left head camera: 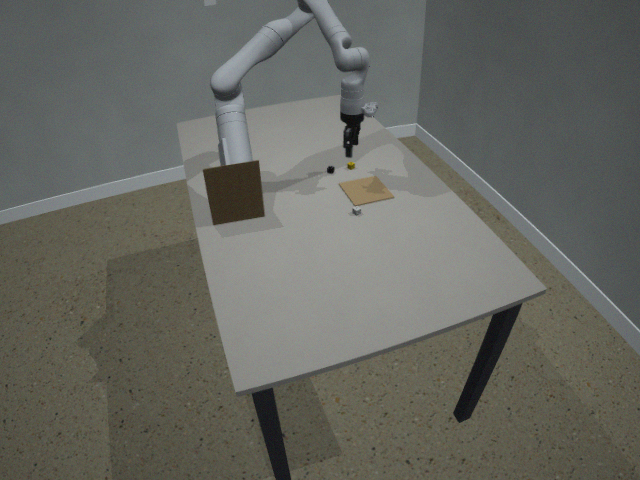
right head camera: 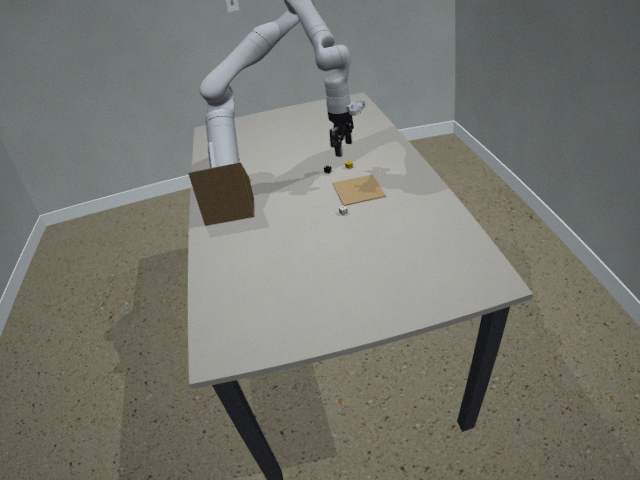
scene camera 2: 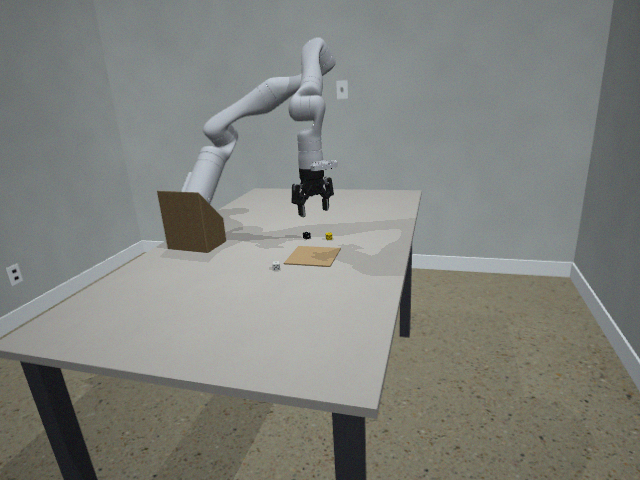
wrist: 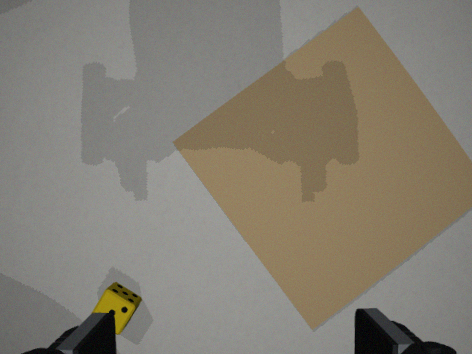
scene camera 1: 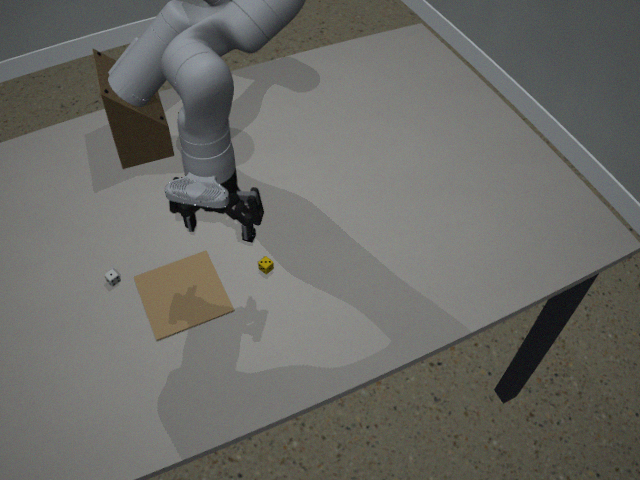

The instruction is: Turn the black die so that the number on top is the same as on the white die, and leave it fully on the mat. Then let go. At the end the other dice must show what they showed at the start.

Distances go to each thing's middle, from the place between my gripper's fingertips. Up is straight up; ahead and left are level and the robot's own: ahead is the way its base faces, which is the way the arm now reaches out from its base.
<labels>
My gripper is now 10 cm above the yellow die [wrist: 116, 299], 6 cm to the right of it and 3 cm short of it. The rest, counted from my hand: tan mat [scene camera 1: 178, 296] 11 cm below, 9 cm to the right, 1 cm ahead.
</labels>
